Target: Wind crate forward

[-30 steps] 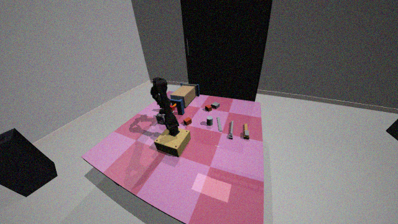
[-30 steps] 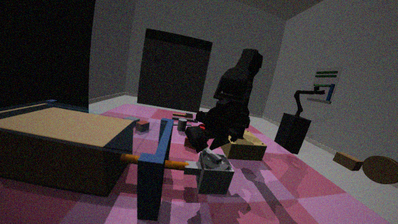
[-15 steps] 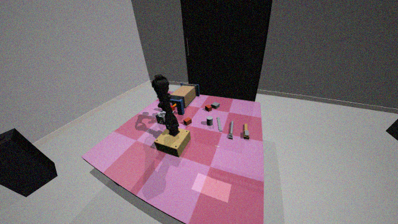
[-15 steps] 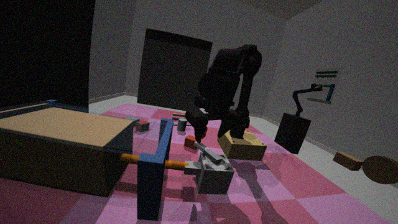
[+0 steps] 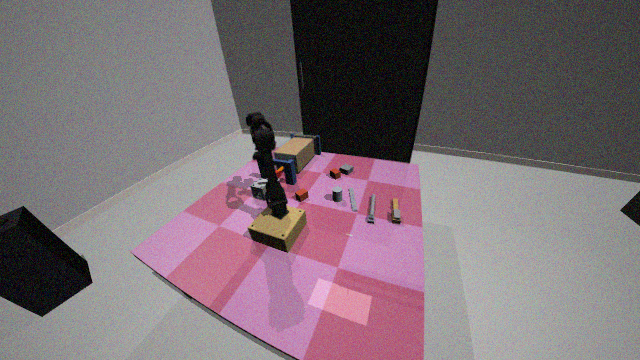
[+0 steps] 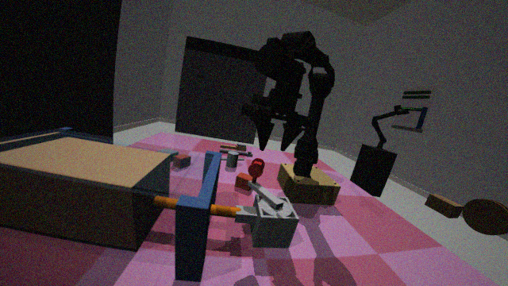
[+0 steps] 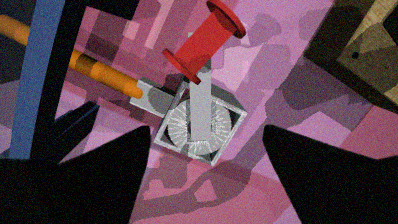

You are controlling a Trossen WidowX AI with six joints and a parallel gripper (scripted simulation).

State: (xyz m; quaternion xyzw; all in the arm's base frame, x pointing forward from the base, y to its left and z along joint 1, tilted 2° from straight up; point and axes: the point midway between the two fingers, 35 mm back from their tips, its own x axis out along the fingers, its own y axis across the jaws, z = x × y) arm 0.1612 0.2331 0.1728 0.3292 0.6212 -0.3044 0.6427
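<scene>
The red knob is 3 cm ahead of my gripper tip, 4 cm to the right of it and 8 cm below it. Also, from my gripper tip: red-knobbed winch handle 1 cm to the right, 11 cm below; blue steel frame 12 cm ahead, 7 cm to the left, 11 cm below; grey hand winch 5 cm behind, 3 cm to the left, 18 cm below.
</scene>
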